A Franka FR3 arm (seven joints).
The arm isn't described. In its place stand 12 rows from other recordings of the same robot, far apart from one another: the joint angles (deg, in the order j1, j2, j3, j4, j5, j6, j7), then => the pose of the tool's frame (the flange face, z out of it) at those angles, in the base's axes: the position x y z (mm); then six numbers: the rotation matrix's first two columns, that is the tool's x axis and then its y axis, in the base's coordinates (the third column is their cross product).
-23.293 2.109 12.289 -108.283 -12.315 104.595 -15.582 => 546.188 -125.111 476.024 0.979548 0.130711 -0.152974 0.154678 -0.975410 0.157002
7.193 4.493 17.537 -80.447 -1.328 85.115 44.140 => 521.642 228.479 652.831 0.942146 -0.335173 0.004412 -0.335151 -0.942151 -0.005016
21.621 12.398 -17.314 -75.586 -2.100 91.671 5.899 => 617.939 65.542 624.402 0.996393 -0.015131 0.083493 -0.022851 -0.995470 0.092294
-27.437 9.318 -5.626 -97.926 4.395 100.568 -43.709 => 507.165 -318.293 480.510 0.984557 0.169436 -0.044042 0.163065 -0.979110 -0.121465
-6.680 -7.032 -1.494 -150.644 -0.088 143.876 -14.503 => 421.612 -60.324 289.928 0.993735 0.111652 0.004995 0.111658 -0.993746 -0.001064
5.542 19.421 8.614 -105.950 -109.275 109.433 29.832 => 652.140 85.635 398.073 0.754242 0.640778 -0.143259 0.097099 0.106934 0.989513
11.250 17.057 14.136 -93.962 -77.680 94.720 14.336 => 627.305 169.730 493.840 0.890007 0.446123 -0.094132 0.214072 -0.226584 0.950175
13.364 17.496 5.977 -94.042 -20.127 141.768 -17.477 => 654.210 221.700 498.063 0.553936 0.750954 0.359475 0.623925 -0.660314 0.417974
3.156 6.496 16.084 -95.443 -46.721 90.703 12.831 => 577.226 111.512 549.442 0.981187 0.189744 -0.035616 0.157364 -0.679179 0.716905
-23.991 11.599 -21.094 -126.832 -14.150 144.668 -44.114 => 398.451 -393.749 303.713 0.979721 0.174645 -0.098214 0.193154 -0.953544 0.231184
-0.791 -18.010 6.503 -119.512 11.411 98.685 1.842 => 452.443 68.843 552.253 0.997851 0.030534 -0.057976 0.021055 -0.987283 -0.157572
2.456 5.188 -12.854 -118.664 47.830 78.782 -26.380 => 492.797 3.173 389.566 0.910589 0.261818 -0.319810 -0.137258 -0.538299 -0.831501
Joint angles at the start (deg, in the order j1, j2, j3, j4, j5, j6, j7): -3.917, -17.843, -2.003, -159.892, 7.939, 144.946, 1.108
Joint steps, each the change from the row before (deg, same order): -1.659, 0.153, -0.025, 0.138, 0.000, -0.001, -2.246; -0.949, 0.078, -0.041, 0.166, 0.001, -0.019, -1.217; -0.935, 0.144, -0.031, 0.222, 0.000, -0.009, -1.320; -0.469, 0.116, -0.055, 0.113, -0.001, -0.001, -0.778; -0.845, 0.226, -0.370, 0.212, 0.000, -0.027, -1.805; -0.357, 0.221, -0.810, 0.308, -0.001, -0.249, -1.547; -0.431, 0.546, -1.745, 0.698, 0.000, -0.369, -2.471; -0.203, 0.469, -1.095, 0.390, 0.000, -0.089, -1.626; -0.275, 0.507, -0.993, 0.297, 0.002, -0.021, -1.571; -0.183, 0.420, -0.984, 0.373, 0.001, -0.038, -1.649; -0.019, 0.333, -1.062, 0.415, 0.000, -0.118, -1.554; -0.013, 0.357, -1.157, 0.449, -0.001, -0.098, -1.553; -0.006, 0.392, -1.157, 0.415, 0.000, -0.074, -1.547; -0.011, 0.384, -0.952, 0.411, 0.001, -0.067, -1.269; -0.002, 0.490, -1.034, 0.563, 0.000, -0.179, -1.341
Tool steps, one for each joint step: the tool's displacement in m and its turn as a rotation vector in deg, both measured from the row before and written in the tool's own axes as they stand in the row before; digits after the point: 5 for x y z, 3 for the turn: 0.00204, 0.01086, -0.00091, -0.074, 0.145, -0.570; 0.00151, 0.00633, -0.00113, -0.029, 0.161, -0.239; 0.00170, 0.00622, -0.00107, -0.040, 0.158, -0.365; 0.00078, 0.00341, -0.00028, -0.016, 0.043, -0.258; 0.00132, 0.00787, -0.00055, 0.037, 0.065, -0.604; 0.00130, 0.00734, -0.00078, 0.192, -0.062, -0.413; 0.00280, 0.01388, -0.00151, 0.394, -0.016, -0.356; 0.00131, 0.00856, 0.00000, 0.212, -0.039, -0.346; 0.00057, 0.00854, 0.00075, 0.170, -0.099, -0.302; 0.00096, 0.00790, -0.00023, 0.156, 0.041, -0.494; 0.00103, 0.00731, -0.00088, 0.180, 0.086, -0.498; 0.00094, 0.00803, -0.00103, 0.172, 0.129, -0.409; 0.00050, 0.00809, -0.00060, 0.156, 0.087, -0.399; 0.00060, 0.00688, -0.00054, 0.103, 0.075, -0.314; 0.00096, 0.00761, -0.00070, 0.108, 0.022, -0.314
